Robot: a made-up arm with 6 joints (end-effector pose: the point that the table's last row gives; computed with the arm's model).
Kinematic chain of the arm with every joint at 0, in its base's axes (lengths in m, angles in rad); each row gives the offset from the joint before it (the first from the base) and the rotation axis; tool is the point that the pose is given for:
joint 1: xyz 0 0 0.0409 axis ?
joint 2: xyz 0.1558 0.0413 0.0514 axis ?
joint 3: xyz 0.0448 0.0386 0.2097 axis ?
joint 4: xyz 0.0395 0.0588 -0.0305 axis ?
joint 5: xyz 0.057 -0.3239 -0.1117 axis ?
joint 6: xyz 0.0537 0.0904 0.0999 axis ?
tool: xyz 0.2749 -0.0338 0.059
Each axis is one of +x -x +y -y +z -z.
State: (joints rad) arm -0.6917 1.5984 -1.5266 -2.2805 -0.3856 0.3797
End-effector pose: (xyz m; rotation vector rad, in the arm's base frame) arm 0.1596 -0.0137 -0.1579 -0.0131 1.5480 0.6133
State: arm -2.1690 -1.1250 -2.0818 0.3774 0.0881 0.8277
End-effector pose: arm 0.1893 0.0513 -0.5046 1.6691 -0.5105 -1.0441
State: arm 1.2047 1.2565 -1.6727 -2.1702 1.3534 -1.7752
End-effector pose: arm 0.0500 -0.1132 -0.4693 -0.5565 2.6019 0.2634
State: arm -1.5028 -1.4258 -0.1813 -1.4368 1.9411 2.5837
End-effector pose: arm 0.3182 0.3730 -0.5925 2.5947 0.9139 0.3037
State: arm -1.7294 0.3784 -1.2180 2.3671 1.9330 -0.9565
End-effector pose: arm -0.2783 -0.0306 0.0661 0.0976 -1.7461 1.2368
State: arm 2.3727 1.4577 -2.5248 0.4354 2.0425 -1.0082
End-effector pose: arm 0.3223 -0.4945 -0.5661 0.7947 1.8754 -1.0500
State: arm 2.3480 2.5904 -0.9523 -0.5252 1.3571 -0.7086
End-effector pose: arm -0.4931 -0.2011 -0.2095 -0.3939 -2.3459 1.0327
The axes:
joint 1: +x
joint 2: -z
joint 3: +x
joint 4: -z
joint 5: +x
joint 6: +z

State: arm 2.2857 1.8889 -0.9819 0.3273 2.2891 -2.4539
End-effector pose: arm -0.1367 -0.4571 0.0531 0.2998 -1.3090 0.5704
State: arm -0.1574 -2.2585 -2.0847 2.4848 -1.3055 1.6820
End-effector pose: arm 0.4829 0.3102 0.4401 -0.5755 -0.8792 0.7219
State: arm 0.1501 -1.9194 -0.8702 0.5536 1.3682 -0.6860
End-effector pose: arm 0.5687 0.1925 0.5993 0.7735 0.2781 0.9698
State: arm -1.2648 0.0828 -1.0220 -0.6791 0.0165 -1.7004
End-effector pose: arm 0.5787 0.4745 0.3001 -2.0501 -1.1578 -0.6369
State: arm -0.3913 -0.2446 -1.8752 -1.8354 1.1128 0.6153
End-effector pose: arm 0.4902 0.0293 -0.2433 -0.4167 2.1158 0.3086
